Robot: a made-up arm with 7 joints.
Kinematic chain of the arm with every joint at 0, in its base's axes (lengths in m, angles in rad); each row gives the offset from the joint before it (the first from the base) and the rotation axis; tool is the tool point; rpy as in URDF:
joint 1: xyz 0 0 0.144 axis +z
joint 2: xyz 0 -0.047 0.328 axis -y
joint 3: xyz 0 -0.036 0.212 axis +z
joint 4: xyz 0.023 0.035 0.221 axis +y
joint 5: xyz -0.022 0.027 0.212 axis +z
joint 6: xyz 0 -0.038 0.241 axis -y
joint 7: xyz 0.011 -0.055 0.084 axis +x
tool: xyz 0 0 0 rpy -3.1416 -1.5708 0
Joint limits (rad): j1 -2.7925..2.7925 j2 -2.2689..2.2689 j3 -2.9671..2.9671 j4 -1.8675..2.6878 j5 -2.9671..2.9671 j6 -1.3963..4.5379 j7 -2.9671..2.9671
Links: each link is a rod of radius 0.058 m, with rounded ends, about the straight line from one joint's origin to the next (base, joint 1, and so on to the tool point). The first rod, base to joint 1, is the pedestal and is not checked.
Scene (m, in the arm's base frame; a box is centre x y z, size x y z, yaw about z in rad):
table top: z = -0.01
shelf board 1: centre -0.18 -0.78 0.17 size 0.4 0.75 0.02 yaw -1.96
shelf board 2: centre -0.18 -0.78 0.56 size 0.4 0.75 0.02 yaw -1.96
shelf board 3: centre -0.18 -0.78 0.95 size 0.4 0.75 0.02 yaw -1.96
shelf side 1: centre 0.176 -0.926 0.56 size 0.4 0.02 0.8 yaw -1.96
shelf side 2: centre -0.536 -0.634 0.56 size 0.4 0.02 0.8 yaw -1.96
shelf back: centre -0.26 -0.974 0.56 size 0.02 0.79 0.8 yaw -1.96
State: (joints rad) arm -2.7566 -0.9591 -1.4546 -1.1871 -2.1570 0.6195 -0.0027
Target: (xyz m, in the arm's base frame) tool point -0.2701 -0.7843 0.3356
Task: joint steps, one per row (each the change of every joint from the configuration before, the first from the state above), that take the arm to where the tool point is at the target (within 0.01 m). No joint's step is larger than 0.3 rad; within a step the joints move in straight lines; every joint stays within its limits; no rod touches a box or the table.
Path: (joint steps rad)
1: -0.0090 0.2493 -0.1388 -0.1572 0.0190 0.0682 0.0000
2: -0.0090 0.2493 -0.1388 -0.1571 0.0191 0.0682 0.0000
3: -0.0089 0.2494 -0.1388 -0.1572 0.0190 0.0682 0.0000
4: -0.0090 0.2493 -0.1388 -0.1571 0.0190 0.0682 0.0000
5: 0.0000 -0.2712 0.0626 0.0010 0.0015 -0.0564 0.0000
6: 0.0000 -0.2712 0.0625 0.0010 0.0015 -0.0563 0.0000
7: 0.0000 -0.2712 0.0626 0.0010 0.0015 -0.0563 0.0000
8: 0.0000 -0.2711 0.0625 0.0010 0.0015 -0.0563 0.0000
9: 0.0000 -0.2712 0.0625 0.0010 0.0015 -0.0564 0.0000
10: 0.1309 -0.0481 0.0103 0.2609 -0.0440 -0.0029 0.0000
11: 0.1308 -0.0480 0.0102 0.2609 -0.0439 -0.0030 0.0000
12: 0.1309 -0.0481 0.0102 0.2609 -0.0439 -0.0029 0.0000
13: 0.1309 -0.0480 0.0102 0.2609 -0.0439 -0.0030 0.0000

